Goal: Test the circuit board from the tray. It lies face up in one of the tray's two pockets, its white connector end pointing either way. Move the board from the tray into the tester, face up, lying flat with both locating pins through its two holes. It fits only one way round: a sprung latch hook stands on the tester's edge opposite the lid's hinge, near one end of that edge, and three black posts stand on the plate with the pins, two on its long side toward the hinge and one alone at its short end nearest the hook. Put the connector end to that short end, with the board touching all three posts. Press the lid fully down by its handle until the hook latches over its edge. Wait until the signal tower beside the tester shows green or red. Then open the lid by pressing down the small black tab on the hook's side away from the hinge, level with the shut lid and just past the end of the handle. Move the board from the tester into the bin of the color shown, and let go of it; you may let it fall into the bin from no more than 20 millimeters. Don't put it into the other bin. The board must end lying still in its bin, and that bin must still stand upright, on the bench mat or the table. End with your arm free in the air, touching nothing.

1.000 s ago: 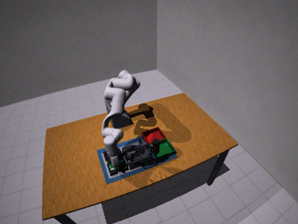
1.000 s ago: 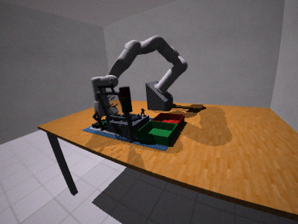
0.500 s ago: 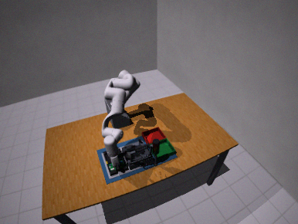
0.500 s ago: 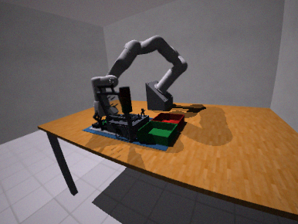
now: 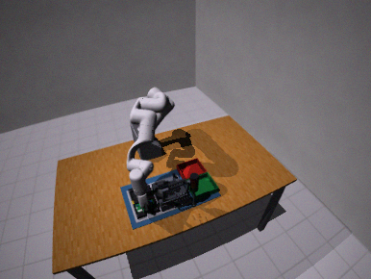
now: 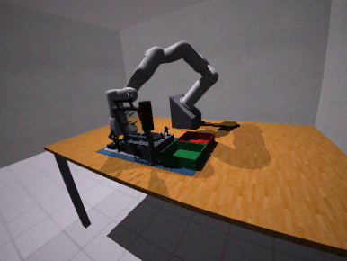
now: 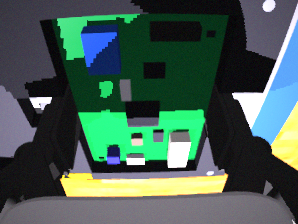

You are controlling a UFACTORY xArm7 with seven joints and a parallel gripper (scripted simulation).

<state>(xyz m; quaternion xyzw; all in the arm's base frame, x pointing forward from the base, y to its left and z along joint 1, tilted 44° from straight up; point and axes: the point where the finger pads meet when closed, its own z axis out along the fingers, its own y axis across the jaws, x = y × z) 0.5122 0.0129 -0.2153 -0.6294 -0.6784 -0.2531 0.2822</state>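
My hand is right at the green circuit board. The rest, counted from my hand: grey tester plate 17 cm to the left, 5 cm above, 4 cm behind; tester lid 17 cm to the left, 16 cm above, 8 cm ahead; green bin 37 cm to the left, 1 cm below, 1 cm behind.
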